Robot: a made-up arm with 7 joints.
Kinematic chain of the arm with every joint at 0, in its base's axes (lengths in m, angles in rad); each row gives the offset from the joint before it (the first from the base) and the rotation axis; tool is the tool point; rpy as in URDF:
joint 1: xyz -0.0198 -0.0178 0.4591 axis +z
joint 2: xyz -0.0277 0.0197 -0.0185 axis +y
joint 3: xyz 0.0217 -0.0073 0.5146 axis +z
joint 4: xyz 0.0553 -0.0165 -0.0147 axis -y
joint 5: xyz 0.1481 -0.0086 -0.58 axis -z
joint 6: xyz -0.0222 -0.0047 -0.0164 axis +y
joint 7: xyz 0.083 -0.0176 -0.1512 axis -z
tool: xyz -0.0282 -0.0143 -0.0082 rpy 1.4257 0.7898 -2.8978
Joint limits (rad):
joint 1: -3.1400..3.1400
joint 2: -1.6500..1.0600
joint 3: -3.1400..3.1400
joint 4: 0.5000..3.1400
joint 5: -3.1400..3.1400
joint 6: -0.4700..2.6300
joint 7: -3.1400..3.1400
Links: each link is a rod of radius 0.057 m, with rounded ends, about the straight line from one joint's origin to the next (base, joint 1, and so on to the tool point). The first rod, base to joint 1, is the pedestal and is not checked.
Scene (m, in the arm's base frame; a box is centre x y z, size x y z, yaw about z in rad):
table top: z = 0
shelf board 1: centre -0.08 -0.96 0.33 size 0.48 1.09 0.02 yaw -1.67
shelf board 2: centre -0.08 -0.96 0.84 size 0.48 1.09 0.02 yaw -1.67
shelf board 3: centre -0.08 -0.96 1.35 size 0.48 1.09 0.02 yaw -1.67
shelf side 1: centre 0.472 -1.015 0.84 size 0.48 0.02 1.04 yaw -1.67
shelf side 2: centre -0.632 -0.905 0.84 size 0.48 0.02 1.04 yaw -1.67
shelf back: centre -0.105 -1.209 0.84 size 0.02 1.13 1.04 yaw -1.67
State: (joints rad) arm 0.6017 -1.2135 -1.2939 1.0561 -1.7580 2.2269 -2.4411
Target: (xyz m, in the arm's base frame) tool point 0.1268 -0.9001 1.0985
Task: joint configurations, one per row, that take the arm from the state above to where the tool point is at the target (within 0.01 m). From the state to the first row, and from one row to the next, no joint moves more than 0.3 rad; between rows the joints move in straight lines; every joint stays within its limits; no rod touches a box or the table.
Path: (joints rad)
1: 0.4938 -1.1966 -1.1595 0.8169 -1.6503 2.3384 -2.4547
2: 0.3860 -1.1796 -1.0251 0.5776 -1.5426 2.4499 -2.4682
3: 0.4904 -1.0937 -0.8092 0.8610 -1.7088 2.3012 -2.4484
4: 0.5948 -1.0078 -0.5933 1.1445 -1.8750 2.1525 -2.4286
5: 0.7396 -0.9682 -0.8210 1.4143 -1.9636 2.0126 -2.4209
6: 0.8844 -0.9286 -1.0486 1.6842 -2.0522 1.8728 -2.4131

